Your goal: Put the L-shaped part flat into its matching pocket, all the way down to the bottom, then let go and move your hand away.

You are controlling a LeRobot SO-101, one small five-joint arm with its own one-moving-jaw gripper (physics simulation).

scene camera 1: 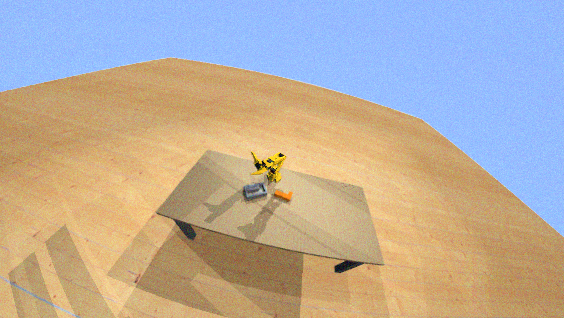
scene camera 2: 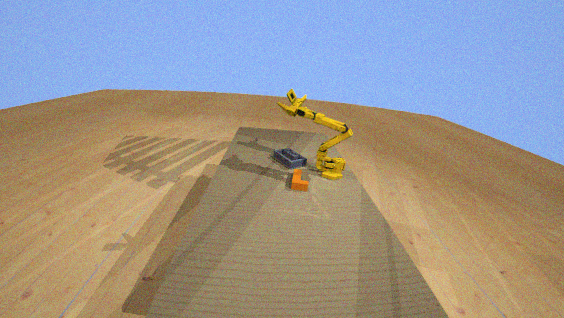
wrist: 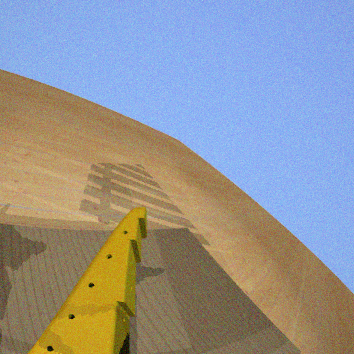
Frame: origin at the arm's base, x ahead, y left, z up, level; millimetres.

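Seen in the pictures: hand, its tool point: (scene camera 1: 251,173) (scene camera 2: 278,102) (wrist: 145,218); arm's base, origin of its link: (scene camera 1: 273,178) (scene camera 2: 325,173).
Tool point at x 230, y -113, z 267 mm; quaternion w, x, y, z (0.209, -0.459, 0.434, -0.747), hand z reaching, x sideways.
Observation:
Pixels of each thing's top centre, then the offset from my tool point to it. Level surfaces: height alone.
- orange L-shaped part, centre of its top: (scene camera 2: 300,176) (scene camera 1: 283,192) dx -104, dy +206, dz -237 mm
- grey-blue block, centre of its top: (scene camera 2: 290,154) (scene camera 1: 255,189) dx -74, dy +16, dz -230 mm
- tabletop, height of its surface: dz -267 mm
The orange L-shaped part (scene camera 1: 283,195) (scene camera 2: 297,180) lies on the table, beside and apart from the grey-blue block (scene camera 1: 256,198) (scene camera 2: 286,161) with the pocket. The block stands on the table; its recess faces up, but the pocket's exact outline is too small to tell. My gripper (scene camera 1: 252,163) (scene camera 2: 289,101) is fully open and empty, raised high above the table and well above the block and the part. In the wrist view one notched yellow jaw (wrist: 95,285) shows. The L-shaped part and the block do not show in the wrist view.
The tabletop (scene camera 1: 325,220) (scene camera 2: 280,250) (wrist: 170,310) is grey-brown, with shadows of the arm across it. The yellow arm's base (scene camera 2: 331,172) stands near one long edge, close to the part and the block. A wooden floor (scene camera 1: 150,110) surrounds the table.

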